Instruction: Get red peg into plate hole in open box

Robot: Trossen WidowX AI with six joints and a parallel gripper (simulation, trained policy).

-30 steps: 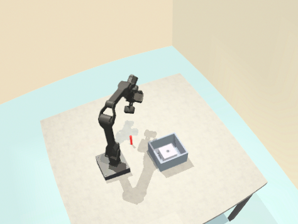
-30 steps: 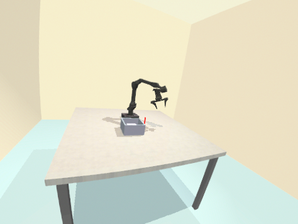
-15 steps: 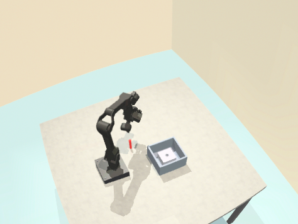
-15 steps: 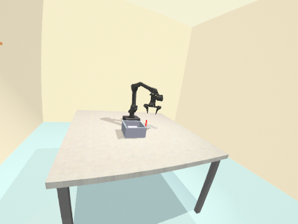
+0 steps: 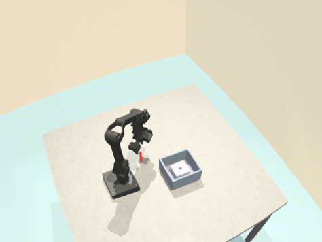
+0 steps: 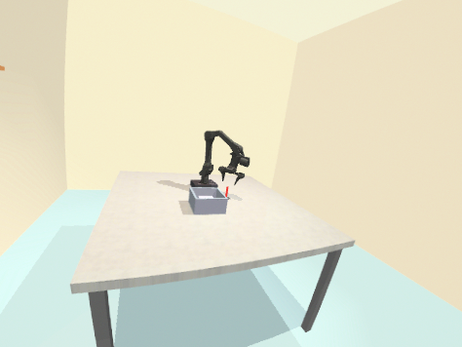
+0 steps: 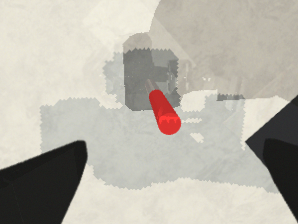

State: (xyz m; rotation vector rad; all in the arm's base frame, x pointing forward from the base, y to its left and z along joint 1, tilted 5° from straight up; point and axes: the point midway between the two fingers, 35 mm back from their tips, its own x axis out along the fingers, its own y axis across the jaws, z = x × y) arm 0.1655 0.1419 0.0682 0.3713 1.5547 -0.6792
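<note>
My gripper tip is 7 cm above the red peg. Also, from my gripper tip: grey box: 18 cm ahead, 19 cm to the right, 8 cm below.
</note>
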